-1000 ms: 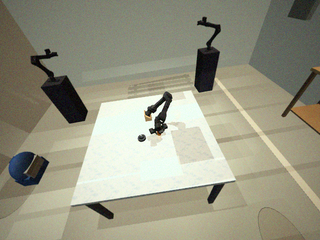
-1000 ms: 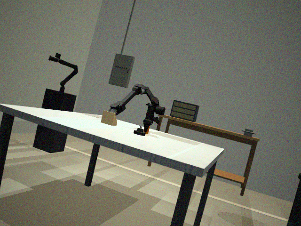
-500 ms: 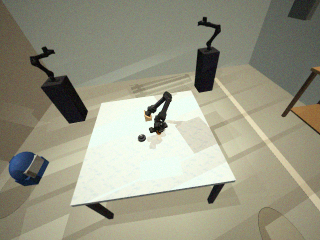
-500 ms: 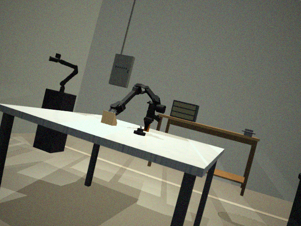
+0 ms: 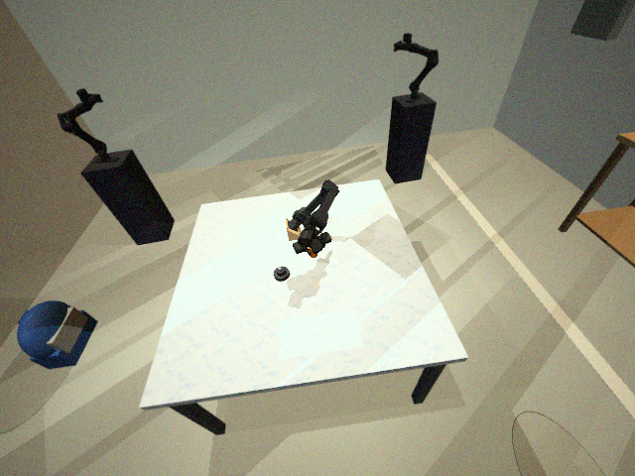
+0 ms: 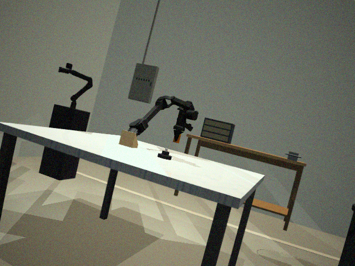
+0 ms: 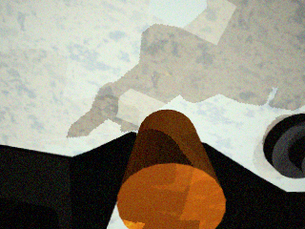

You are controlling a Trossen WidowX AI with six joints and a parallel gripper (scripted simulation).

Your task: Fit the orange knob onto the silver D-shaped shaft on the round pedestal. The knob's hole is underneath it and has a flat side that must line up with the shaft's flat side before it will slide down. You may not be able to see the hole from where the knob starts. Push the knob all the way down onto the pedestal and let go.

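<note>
Now: gripper tip 3 cm below the orange knob. The rest, counted from my gripper tip: round dark pedestal (1 cm ahead, 18 cm to the right, 8 cm below).
</note>
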